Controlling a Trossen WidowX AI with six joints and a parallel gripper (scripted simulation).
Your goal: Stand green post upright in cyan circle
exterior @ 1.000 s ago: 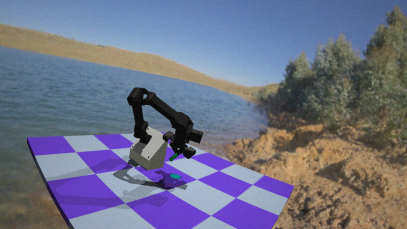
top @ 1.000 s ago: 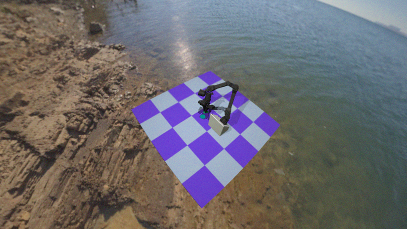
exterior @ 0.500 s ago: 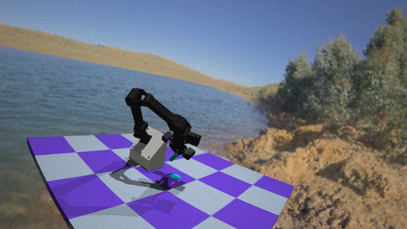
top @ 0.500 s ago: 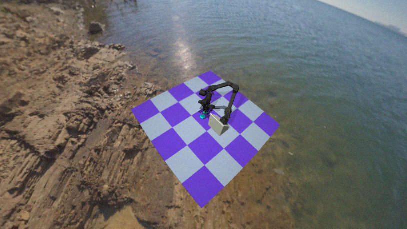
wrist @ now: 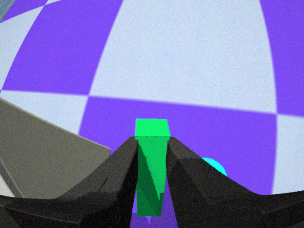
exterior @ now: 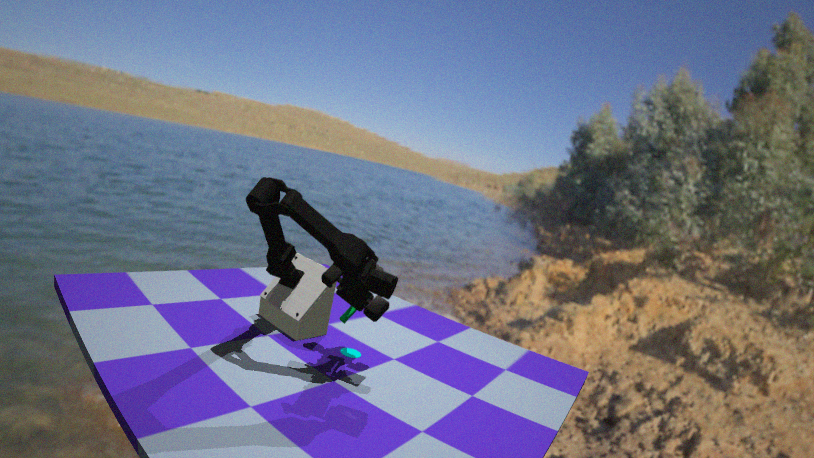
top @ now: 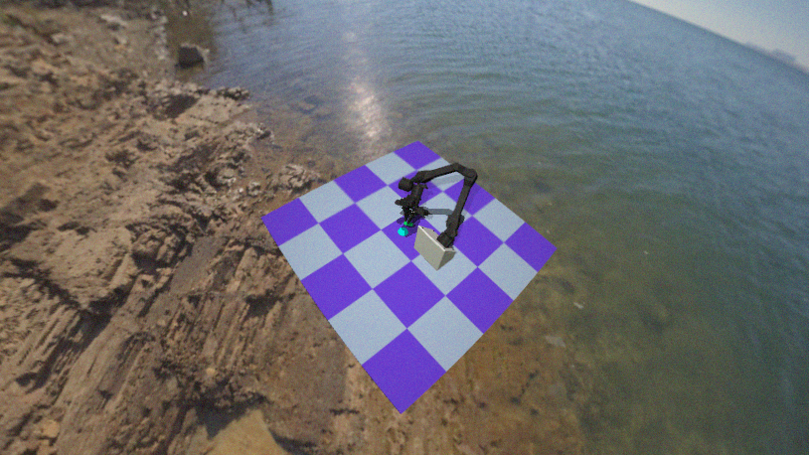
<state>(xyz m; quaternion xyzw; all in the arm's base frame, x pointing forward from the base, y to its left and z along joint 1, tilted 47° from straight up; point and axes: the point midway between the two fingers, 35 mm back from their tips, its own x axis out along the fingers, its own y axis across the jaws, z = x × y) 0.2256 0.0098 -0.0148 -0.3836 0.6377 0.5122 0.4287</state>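
Right now my gripper tip is 130 mm above the cyan circle, 30 mm short of it and 20 mm to the left of it. From my gripper tip the other things lie so: green post (20 mm to the right, 20 mm below).
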